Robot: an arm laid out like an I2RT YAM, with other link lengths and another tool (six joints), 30 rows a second.
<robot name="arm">
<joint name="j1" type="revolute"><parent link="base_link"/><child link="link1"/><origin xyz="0 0 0.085"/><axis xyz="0 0 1"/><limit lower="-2.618" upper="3.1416"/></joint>
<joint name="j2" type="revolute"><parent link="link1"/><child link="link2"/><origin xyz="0.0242 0.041 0.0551"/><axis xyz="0 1 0"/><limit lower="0" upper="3.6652"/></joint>
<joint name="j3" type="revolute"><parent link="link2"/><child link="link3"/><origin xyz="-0.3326 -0.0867 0"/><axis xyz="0 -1 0"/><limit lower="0" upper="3.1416"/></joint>
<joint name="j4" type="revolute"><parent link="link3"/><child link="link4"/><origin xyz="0.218 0.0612 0.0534"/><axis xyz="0 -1 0"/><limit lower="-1.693" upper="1.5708"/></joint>
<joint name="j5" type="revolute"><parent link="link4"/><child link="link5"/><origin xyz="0.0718 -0.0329 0.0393"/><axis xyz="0 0 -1"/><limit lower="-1.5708" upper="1.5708"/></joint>
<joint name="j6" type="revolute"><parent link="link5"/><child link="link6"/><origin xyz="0.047 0 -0.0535"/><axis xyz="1 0 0"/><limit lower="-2.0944" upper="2.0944"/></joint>
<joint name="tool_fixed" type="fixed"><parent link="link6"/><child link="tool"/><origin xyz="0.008 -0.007 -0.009" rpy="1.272 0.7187 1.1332"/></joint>
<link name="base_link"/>
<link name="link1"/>
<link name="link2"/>
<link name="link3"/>
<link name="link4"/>
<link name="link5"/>
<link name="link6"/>
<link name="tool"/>
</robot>
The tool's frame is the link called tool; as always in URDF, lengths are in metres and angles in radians.
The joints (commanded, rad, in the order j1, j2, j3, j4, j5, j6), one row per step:
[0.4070 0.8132 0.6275 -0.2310 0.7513 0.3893]
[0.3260 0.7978 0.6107 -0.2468 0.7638 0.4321]
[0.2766 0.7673 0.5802 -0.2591 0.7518 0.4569]
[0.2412 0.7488 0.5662 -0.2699 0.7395 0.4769]
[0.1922 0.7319 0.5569 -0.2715 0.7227 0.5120]
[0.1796 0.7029 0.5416 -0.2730 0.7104 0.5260]
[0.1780 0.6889 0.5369 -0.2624 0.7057 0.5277]
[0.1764 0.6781 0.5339 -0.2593 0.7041 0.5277]
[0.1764 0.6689 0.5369 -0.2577 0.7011 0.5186]
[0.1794 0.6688 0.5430 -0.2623 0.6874 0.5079]
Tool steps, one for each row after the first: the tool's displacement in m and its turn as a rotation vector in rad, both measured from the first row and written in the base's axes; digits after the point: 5 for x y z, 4 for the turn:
[-0.00588 -0.01173 -0.00544 0.0260 -0.0031 -0.1052]
[-0.01438 -0.01891 -0.01407 0.0477 -0.0007 -0.1515]
[-0.01965 -0.02314 -0.01840 0.0677 -0.0022 -0.1821]
[-0.02416 -0.02777 -0.02076 0.1060 -0.0225 -0.2267]
[-0.02986 -0.02934 -0.02412 0.1265 -0.0389 -0.2319]
[-0.03153 -0.02957 -0.02386 0.1356 -0.0580 -0.2286]
[-0.03321 -0.02994 -0.02390 0.1394 -0.0683 -0.2281]
[-0.03442 -0.03011 -0.02228 0.1368 -0.0770 -0.2220]
[-0.03406 -0.02932 -0.02091 0.1336 -0.0713 -0.2034]

